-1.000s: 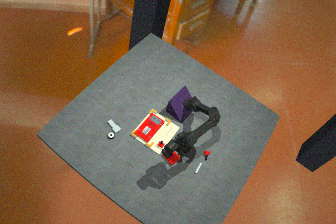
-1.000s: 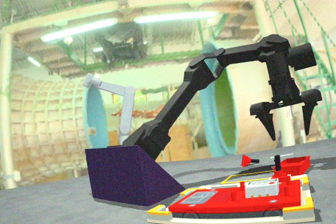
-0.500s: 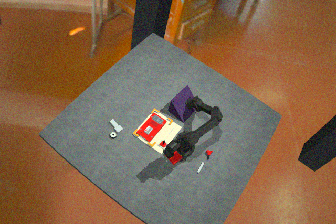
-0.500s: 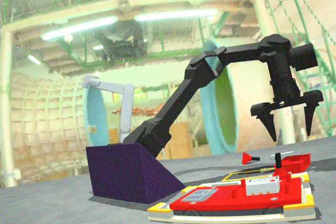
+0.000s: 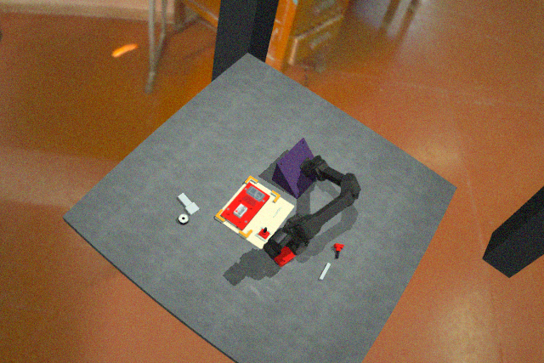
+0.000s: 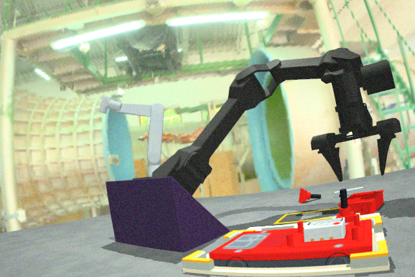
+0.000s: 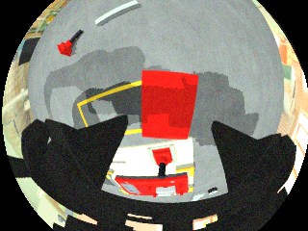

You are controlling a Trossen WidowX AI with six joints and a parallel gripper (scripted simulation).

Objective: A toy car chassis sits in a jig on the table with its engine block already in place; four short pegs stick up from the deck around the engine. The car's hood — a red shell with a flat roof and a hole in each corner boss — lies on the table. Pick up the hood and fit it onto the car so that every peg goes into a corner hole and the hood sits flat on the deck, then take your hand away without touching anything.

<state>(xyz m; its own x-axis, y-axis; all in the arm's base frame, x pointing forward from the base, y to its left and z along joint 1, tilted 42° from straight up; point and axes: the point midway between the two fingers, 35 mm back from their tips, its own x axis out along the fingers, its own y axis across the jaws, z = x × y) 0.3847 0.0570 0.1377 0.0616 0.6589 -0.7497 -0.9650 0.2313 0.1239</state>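
My gripper tip is now 5 cm above the red hood. The rest, counted from my gripper tip: white engine block: 4 cm behind, 22 cm to the right, 4 cm below.
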